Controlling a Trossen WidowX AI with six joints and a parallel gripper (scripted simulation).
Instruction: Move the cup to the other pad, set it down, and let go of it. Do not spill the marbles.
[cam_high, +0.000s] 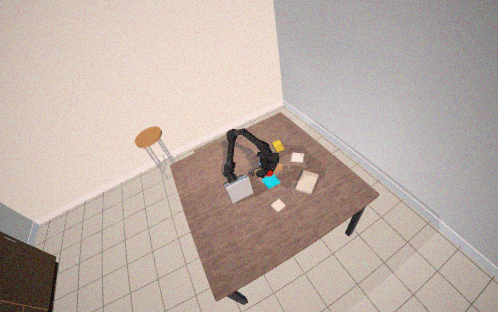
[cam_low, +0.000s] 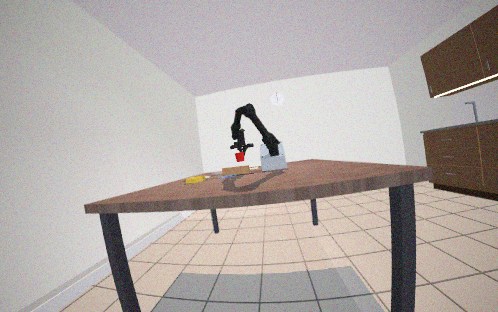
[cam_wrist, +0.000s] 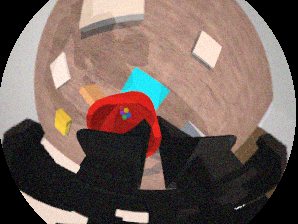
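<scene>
Right now the cyan pad is 13 cm below my gripper tip, 2 cm ahead of it and 1 cm to the left of it. From my gripper tip the other things lie so: light blue pad: 20 cm to the left, 13 cm below, 9 cm ahead; then wooden bar: 11 cm below, 10 cm to the left, 5 cm ahead; then red cup: 3 cm ahead, 1 cm to the left.
</scene>
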